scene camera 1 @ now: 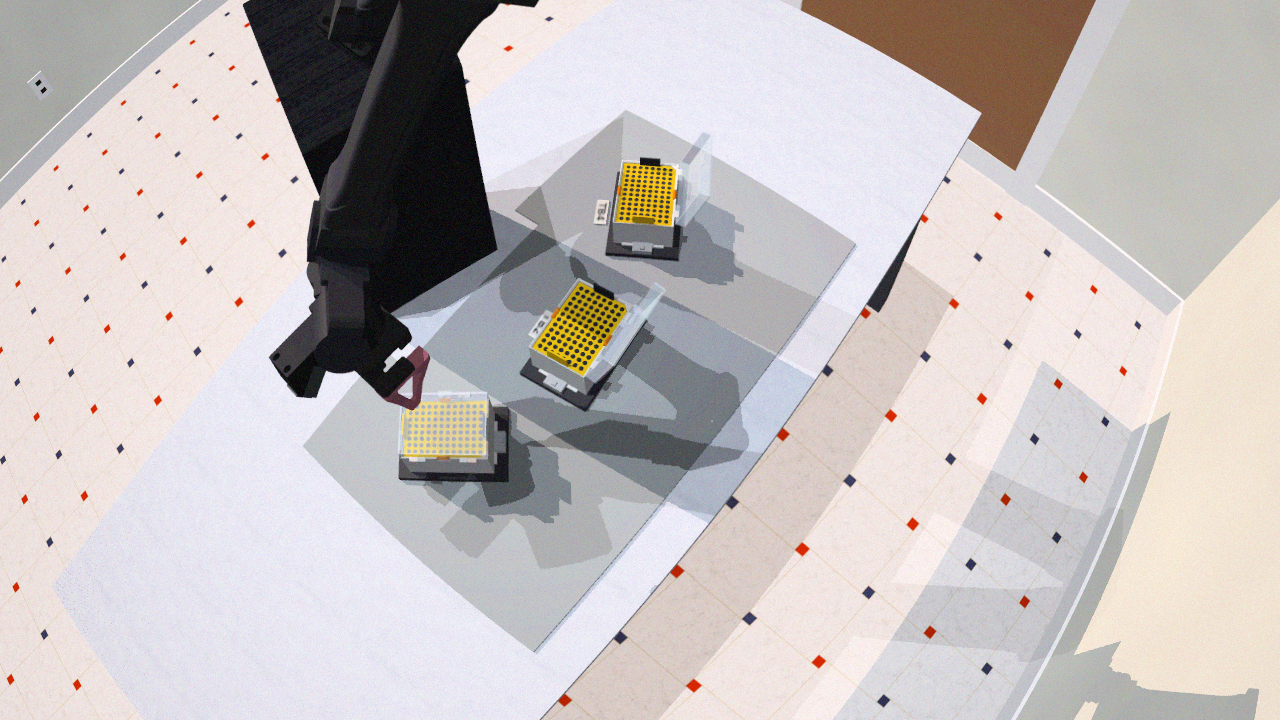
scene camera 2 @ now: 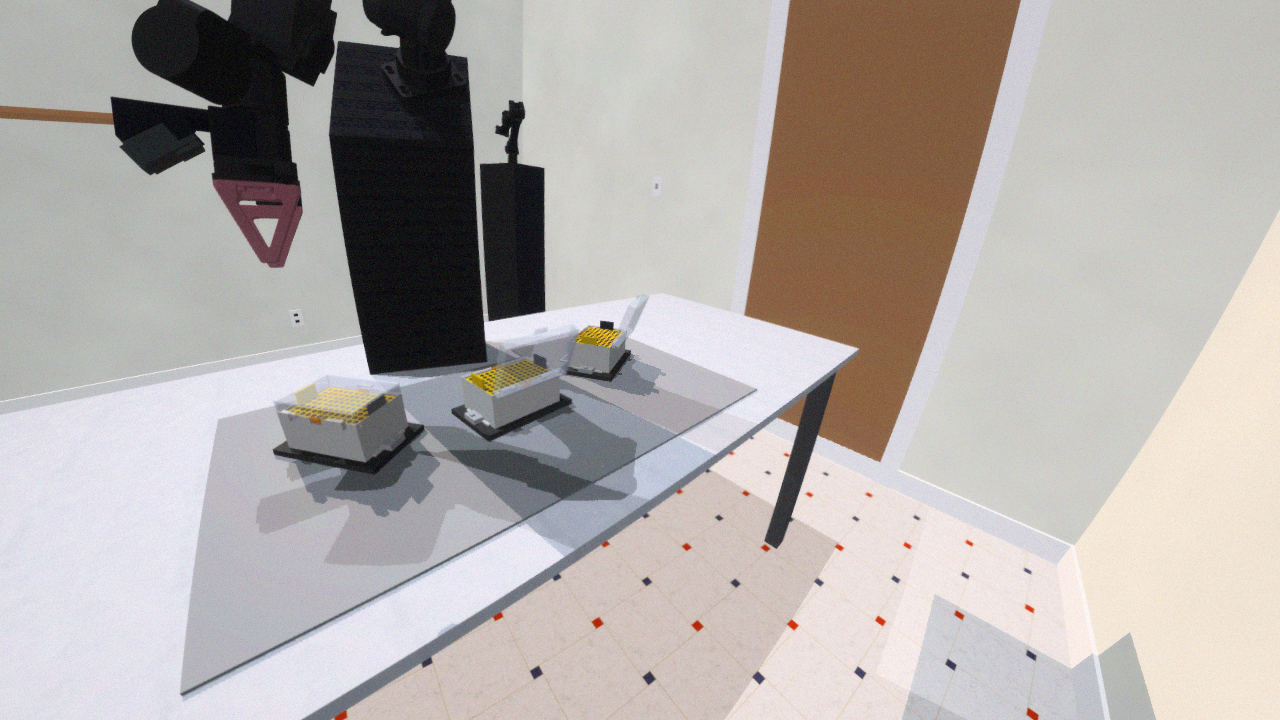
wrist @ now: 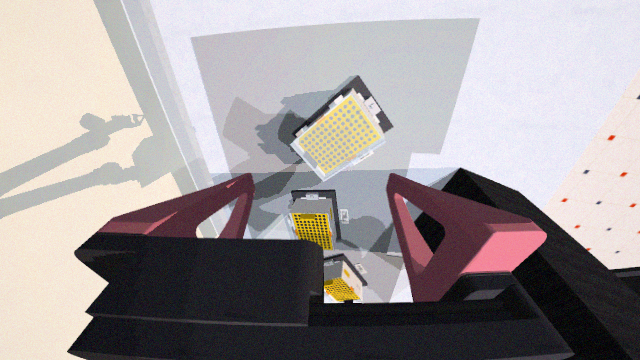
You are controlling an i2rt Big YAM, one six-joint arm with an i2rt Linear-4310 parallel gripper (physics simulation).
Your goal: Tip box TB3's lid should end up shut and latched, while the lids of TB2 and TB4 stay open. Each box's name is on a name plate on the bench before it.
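Where they show: gripper, fingertip midpoint: [scene camera 1: 390, 383] [scene camera 2: 273, 265] [wrist: 320, 180]; arm's base, origin of the base link: [scene camera 2: 425, 81].
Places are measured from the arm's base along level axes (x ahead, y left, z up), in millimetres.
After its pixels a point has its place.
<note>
The nearest box [scene camera 1: 447, 466] @[x 180, y -345, z -480 mm] [scene camera 2: 332, 439] @[x 197, y -338, z -479 mm], TB3 by elimination, has its clear lid [scene camera 1: 444, 428] @[x 172, y -310, z -436 mm] [wrist: 340, 135] @[x 154, y -314, z -436 mm] down over the yellow rack; whether it is latched I cannot tell. Its name is not readable. The middle box [scene camera 1: 581, 326] @[x 289, y -113, z -456 mm] [scene camera 2: 514, 404] [wrist: 312, 227] @[x 284, y -129, z -456 mm], with a hard-to-read name plate [scene camera 1: 539, 325] @[x 220, y -100, z -512 mm] [wrist: 344, 216] @[x 224, y -99, z -512 mm], has its lid [scene camera 1: 631, 333] @[x 367, y -147, z -371 mm] tilted open. The far box [scene camera 1: 646, 192] [scene camera 2: 597, 357] @[x 336, y 68, z -476 mm], with name plate TB4 [scene camera 1: 601, 212] @[x 240, y 108, z -512 mm], has its lid [scene camera 1: 696, 179] @[x 373, y 143, z -420 mm] [scene camera 2: 634, 313] @[x 401, y 82, z -382 mm] standing open. My gripper [scene camera 2: 275, 263] @[x 147, y -332, z -275 mm] [wrist: 320, 180] @[x 147, y -332, z -275 mm] is open and empty, well above the nearest box.
The boxes stand on dark bases on a grey mat [scene camera 1: 537, 608] @[x 346, y -483, z -513 mm] [scene camera 2: 232, 573] @[x 276, y -482, z -514 mm] on the white table [scene camera 1: 223, 573] @[x -125, y -633, z -517 mm]. A tall black pedestal [scene camera 1: 447, 179] @[x 80, y -34, z -300 mm] [scene camera 2: 407, 241] @[x 36, y -88, z -275 mm] rises behind the boxes. Another black pedestal [scene camera 2: 512, 241] stands farther back.
</note>
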